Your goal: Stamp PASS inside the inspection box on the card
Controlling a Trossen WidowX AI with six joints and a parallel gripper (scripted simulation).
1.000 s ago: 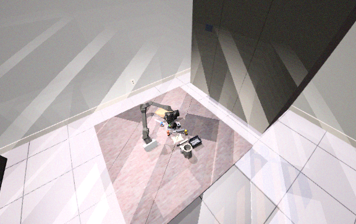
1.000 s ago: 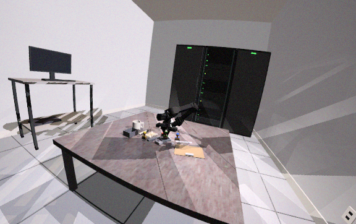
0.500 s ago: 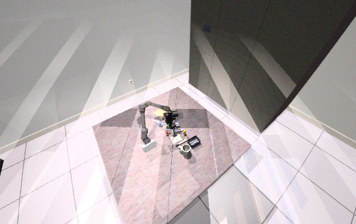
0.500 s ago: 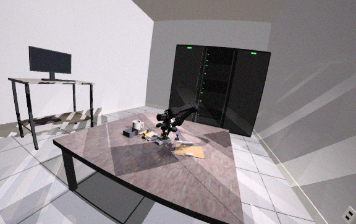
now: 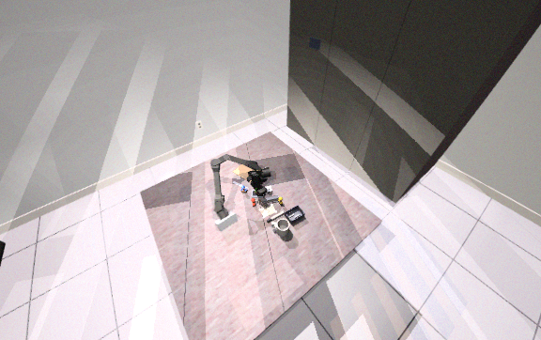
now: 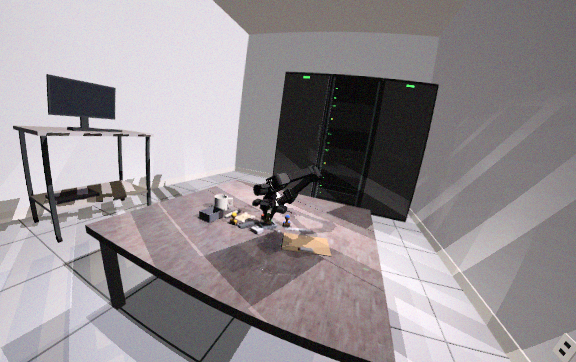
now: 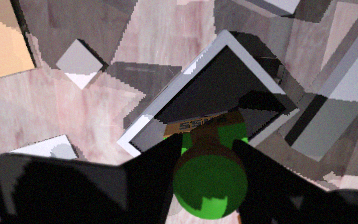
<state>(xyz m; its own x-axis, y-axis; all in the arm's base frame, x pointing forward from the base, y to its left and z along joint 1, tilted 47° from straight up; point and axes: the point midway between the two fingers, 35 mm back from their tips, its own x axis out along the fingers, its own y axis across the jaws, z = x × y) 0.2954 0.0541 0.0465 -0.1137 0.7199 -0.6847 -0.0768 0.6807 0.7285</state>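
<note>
Right now my gripper tip is right at the PASS stamp. The rest, counted from my gripper tip: red-knobbed stamp 7 cm behind, 6 cm to the right, 2 cm below; then grey bar 9 cm to the right, 5 cm ahead, 3 cm below; then ink pad 3 cm below.
</note>
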